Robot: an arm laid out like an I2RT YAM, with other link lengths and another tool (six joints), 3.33 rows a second.
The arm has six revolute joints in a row. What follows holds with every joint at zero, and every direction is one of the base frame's.
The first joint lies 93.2 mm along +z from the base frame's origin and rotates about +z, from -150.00 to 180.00 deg.
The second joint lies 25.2 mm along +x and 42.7 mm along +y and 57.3 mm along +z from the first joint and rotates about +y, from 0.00 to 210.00 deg.
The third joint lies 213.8 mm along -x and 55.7 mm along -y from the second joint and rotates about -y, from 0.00 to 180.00 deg.
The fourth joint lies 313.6 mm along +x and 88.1 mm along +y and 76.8 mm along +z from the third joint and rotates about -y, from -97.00 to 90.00 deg.
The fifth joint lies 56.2 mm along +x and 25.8 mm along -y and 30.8 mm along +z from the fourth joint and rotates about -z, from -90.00 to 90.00 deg.
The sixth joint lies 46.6 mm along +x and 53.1 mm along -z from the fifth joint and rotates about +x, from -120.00 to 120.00 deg.
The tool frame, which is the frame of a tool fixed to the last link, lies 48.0 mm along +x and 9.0 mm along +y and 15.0 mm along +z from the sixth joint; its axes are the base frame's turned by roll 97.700, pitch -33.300 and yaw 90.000 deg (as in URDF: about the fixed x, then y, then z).
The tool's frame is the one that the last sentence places.
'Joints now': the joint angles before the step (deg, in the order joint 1, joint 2, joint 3, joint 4, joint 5, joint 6). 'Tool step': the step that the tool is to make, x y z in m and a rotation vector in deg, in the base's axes. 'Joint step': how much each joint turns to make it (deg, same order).
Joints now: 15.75 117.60 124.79 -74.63 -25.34 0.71
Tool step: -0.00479 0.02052 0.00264 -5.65 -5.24 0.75
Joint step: 3.89 0.00 0.94 2.34 7.65 0.00
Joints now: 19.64 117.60 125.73 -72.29 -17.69 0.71
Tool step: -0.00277 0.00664 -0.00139 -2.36 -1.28 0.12
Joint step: 1.40 0.02 0.00 0.40 2.95 -0.02
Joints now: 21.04 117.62 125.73 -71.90 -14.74 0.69
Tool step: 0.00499 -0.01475 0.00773 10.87 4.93 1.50
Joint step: -4.20 0.00 0.00 -1.13 -13.17 0.02
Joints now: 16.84 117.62 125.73 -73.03 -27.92 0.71
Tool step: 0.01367 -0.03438 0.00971 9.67 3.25 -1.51
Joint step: -6.21 0.00 -0.03 -0.85 -11.19 -0.02
